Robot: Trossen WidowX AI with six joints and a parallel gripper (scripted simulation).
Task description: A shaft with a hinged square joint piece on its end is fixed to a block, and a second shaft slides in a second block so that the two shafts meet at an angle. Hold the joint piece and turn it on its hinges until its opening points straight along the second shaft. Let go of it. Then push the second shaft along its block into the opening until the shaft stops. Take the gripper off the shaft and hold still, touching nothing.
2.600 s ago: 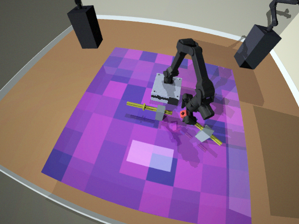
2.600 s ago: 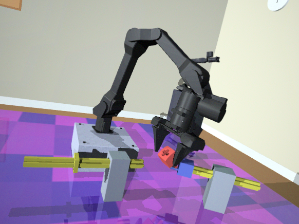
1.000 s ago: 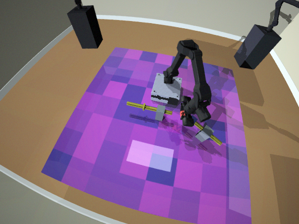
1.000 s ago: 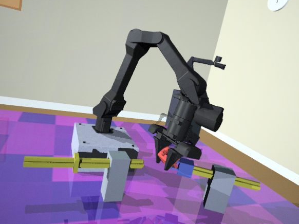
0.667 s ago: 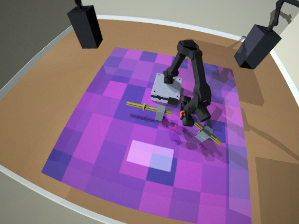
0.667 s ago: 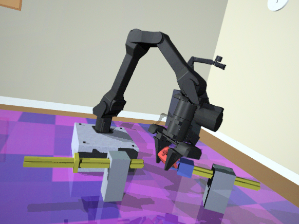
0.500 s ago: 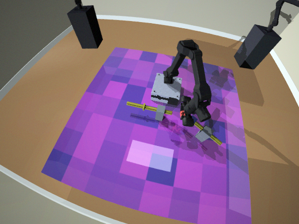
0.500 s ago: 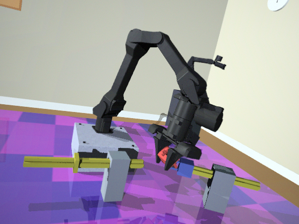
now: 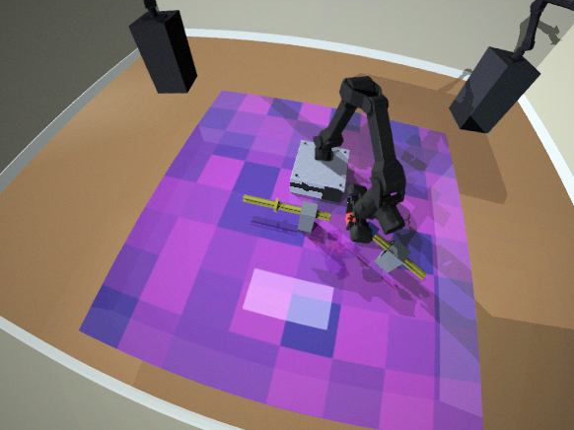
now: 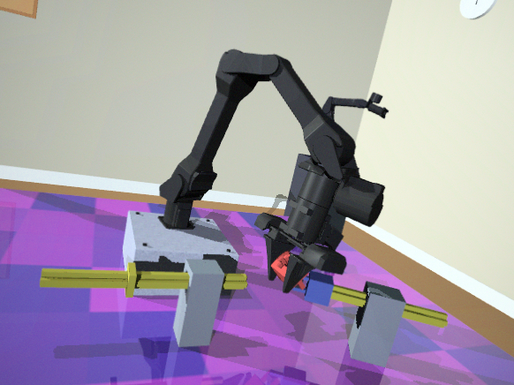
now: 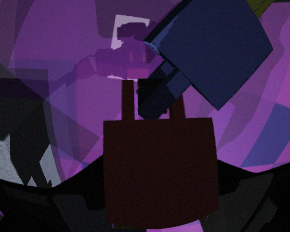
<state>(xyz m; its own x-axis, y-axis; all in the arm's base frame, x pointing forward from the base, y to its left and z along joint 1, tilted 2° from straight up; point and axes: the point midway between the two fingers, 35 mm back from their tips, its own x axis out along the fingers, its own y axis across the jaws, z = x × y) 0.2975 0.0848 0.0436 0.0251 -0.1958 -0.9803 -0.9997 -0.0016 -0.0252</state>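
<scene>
My gripper tip is now 2 cm to the right of the red joint piece and 3 cm below it.
</scene>
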